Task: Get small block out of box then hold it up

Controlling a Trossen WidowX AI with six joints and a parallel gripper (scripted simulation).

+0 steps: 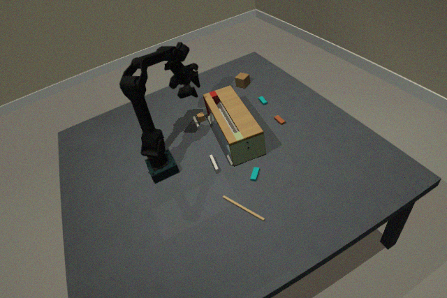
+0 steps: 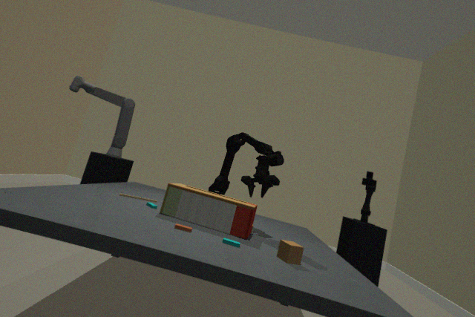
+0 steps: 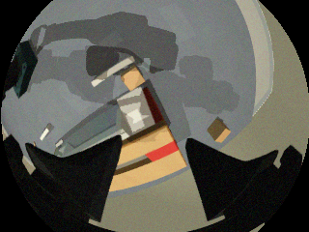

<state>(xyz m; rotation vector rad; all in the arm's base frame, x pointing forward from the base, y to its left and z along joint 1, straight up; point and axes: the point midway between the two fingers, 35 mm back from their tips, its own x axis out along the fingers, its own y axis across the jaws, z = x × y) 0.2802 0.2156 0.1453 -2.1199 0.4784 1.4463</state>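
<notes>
Now: the tan block 140 mm below my gripper tip and 20 mm behind it. Round my gripper tip: larger tan cube: 290 mm ahead, 150 mm to the left, 130 mm below; box: 180 mm to the right, 100 mm below, 30 mm ahead; wooden stick: 570 mm to the right, 160 mm below, 90 mm behind.
</notes>
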